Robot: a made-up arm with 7 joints.
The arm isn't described. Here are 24 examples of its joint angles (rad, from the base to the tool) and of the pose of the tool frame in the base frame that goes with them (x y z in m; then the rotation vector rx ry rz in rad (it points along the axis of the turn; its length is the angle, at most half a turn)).
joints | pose
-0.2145 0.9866 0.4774 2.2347 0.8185 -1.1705 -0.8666 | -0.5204 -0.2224 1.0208 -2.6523 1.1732 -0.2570
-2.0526 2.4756 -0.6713 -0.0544 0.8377 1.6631 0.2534 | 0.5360 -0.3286 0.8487 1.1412 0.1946 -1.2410
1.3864 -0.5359 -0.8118 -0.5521 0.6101 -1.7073 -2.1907 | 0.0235 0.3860 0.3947 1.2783 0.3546 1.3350
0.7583 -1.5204 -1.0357 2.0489 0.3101 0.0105 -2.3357 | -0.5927 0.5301 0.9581 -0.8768 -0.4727 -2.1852
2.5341 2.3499 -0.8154 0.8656 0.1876 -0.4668 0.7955 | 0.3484 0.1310 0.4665 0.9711 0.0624 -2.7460
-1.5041 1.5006 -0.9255 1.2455 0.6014 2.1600 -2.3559 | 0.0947 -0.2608 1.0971 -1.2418 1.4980 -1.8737
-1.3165 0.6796 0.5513 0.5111 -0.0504 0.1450 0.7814 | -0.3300 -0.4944 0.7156 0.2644 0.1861 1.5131
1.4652 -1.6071 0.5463 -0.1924 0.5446 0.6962 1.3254 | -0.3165 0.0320 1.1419 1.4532 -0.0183 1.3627
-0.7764 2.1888 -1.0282 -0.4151 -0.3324 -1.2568 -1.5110 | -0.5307 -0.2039 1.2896 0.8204 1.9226 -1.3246
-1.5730 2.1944 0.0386 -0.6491 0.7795 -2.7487 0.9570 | 0.5195 -0.7166 0.6933 1.4174 2.3371 0.3273
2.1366 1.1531 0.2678 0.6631 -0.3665 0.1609 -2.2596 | 0.2045 0.3449 0.1250 1.8516 -2.0448 -0.5618
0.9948 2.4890 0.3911 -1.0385 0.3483 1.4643 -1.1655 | -0.8300 0.4068 1.1461 -1.0577 1.9813 -0.1851
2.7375 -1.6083 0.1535 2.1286 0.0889 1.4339 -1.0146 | 0.0972 0.2647 0.4042 -0.9212 -0.7617 -0.4111
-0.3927 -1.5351 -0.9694 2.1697 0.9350 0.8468 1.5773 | -0.4885 -0.0690 1.1714 0.9095 -1.2049 -0.7281
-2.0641 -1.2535 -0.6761 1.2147 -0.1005 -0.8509 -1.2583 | 0.4784 -0.3621 0.8651 -1.6251 0.2937 0.7255
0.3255 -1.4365 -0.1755 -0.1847 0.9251 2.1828 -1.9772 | -0.1506 -0.1246 0.7208 0.6111 -1.3493 -1.1953
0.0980 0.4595 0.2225 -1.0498 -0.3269 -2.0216 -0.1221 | -0.5650 -0.1611 0.4088 0.3831 -0.3991 1.4709
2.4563 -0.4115 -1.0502 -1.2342 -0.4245 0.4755 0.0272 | 0.2258 -0.0286 0.4702 0.5467 0.4615 3.0025
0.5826 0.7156 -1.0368 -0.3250 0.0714 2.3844 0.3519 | -0.2612 0.5586 0.7634 0.6331 -2.7868 0.0001
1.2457 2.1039 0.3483 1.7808 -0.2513 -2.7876 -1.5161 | -0.3014 0.3197 0.7905 0.1476 -2.3174 0.4916
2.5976 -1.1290 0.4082 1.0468 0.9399 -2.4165 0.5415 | -0.1970 0.2056 0.6985 -0.7967 0.1457 1.9804
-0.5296 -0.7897 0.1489 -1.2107 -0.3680 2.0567 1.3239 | 0.2016 -0.1653 0.4381 -1.6304 1.8915 -1.2096
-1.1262 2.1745 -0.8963 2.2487 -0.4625 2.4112 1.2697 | 0.0146 -0.3471 0.5771 -0.9566 -2.2249 -0.2724
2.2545 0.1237 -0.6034 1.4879 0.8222 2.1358 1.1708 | 0.3252 0.3477 0.4238 -0.7820 0.7487 -1.7984
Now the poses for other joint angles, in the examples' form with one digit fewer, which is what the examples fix.
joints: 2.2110 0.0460 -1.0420 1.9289 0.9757 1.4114 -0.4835
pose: 0.300 0.443 0.564 0.596 -1.729 -0.793
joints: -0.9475 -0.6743 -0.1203 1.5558 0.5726 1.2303 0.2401
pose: -0.217 -0.213 0.901 1.008 0.126 0.748
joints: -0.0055 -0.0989 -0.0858 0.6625 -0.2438 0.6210 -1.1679
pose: -0.315 0.222 0.805 1.687 0.419 -0.653
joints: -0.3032 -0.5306 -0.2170 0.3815 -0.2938 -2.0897 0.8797
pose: -0.204 0.199 0.919 0.886 -2.126 -0.710
